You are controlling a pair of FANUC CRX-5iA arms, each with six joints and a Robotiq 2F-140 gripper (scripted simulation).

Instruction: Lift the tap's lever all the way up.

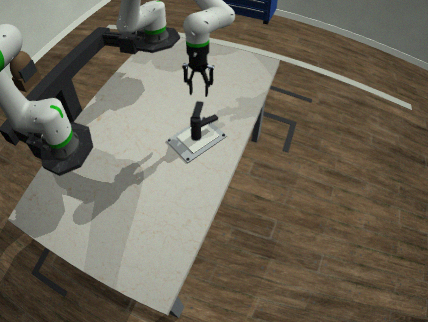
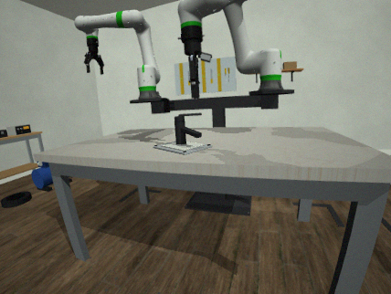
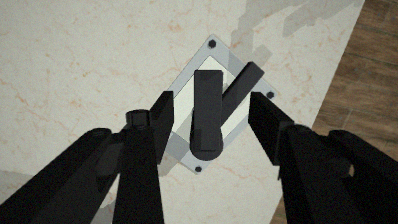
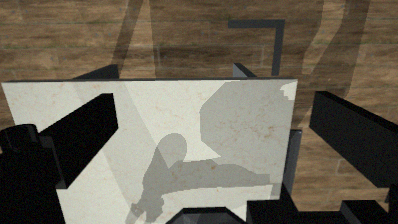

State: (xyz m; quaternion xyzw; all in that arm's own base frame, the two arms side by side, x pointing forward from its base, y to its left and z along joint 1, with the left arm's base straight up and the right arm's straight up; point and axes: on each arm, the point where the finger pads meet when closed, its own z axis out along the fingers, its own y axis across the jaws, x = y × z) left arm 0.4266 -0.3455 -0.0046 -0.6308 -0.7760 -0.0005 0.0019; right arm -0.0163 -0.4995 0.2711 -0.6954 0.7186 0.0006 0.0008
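Note:
Now: left hand 100 mm above the flat lever, 30 mm to the left of it and 10 mm short of it. Also, from my left hand: black tap (150 mm below, 50 mm to the right, 20 mm ahead); grey base plate (250 mm below, 80 mm to the right, 20 mm ahead).

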